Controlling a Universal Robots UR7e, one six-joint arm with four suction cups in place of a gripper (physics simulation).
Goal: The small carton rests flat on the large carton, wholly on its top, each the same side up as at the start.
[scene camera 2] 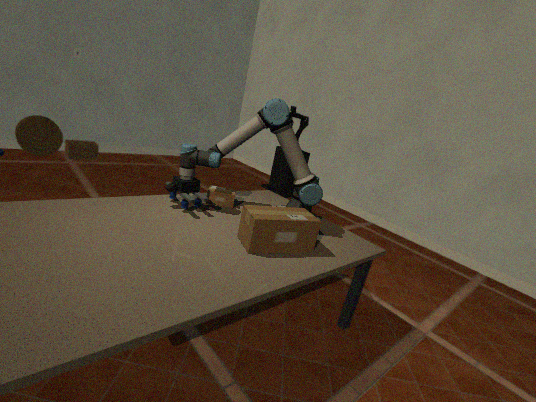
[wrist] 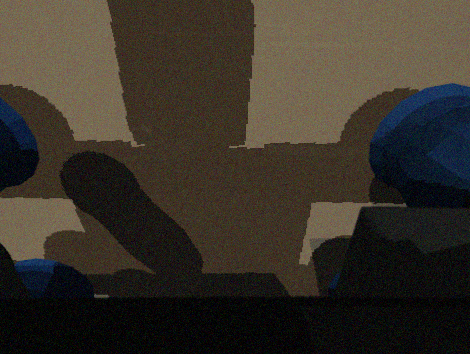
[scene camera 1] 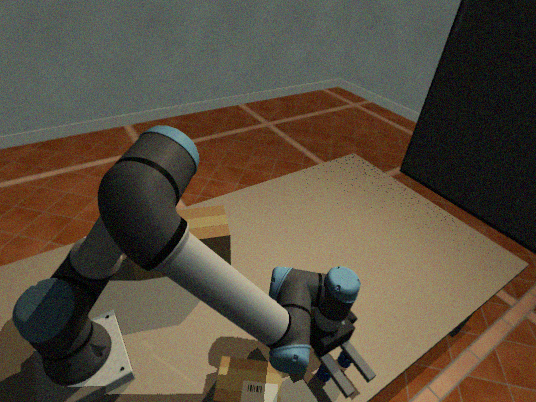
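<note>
The small carton is brown with a pale label. It is on the table, at the bottom of scene camera 1 and beyond the large carton in scene camera 2. The large carton rests on the table near the arm's base, partly hidden behind the arm in scene camera 1. My gripper is open, holding nothing. Its cups point down, low over the table beside the small carton. In the wrist view a blue suction cup hangs over shadowed table; neither carton can be made out there.
The table bears the arm's base plate. A large black panel stands at the right in scene camera 1. A round brown object and a brown block show in the background of scene camera 2.
</note>
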